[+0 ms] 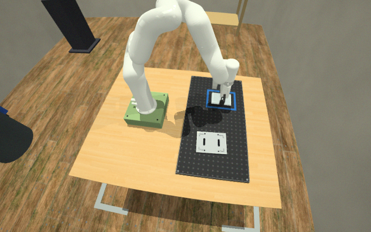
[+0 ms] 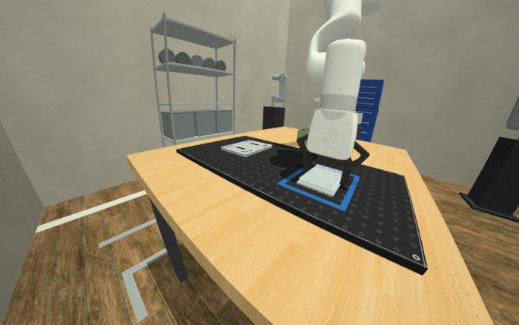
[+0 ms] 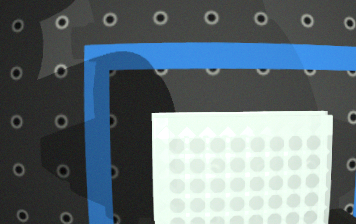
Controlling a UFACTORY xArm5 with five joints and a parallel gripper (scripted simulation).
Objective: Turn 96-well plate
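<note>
The white 96-well plate lies 1 cm below my hand. Also, from my hand: plate nest N1: 5 cm behind, 32 cm to the right, 1 cm below.
</note>
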